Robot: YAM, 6 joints.
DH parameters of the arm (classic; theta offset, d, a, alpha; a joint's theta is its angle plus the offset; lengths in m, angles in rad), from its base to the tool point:
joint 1: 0 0.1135 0.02 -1.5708
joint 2: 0 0 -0.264 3.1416
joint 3: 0.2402 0 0.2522 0
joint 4: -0.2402 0 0.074 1.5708
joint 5: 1.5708 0 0 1.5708
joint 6: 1.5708 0.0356 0 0
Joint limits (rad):
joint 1: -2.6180..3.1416
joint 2: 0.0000..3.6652
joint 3: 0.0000..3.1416
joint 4: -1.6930..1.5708
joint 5: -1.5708..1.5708
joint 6: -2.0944..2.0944
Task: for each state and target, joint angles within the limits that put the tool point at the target. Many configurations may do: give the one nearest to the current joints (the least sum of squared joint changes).
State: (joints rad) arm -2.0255 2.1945 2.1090 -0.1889 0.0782 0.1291
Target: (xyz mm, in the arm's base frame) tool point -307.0 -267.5 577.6
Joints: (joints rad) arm -2.4159 1.9786 2.4812 -0.0160 0.1022 0.1291
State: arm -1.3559 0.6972 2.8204 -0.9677 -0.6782 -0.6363
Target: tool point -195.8 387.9 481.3
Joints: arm -1.0560 0.5772 2.9765 -0.7146 -0.6164 -0.6363
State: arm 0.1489 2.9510 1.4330 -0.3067 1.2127 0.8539
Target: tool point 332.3 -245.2 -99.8
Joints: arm -0.5542 2.8159 1.5757 -0.2697 1.2360 0.8539
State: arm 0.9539 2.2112 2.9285 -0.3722 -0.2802 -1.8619
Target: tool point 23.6 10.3 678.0
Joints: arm 0.6484 1.5186 3.1416 -1.0476 0.1706 -1.8619
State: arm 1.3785 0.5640 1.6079 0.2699 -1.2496 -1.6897
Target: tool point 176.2 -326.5 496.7
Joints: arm 2.1543 0.2760 1.9872 0.3572 -1.1749 -1.6897
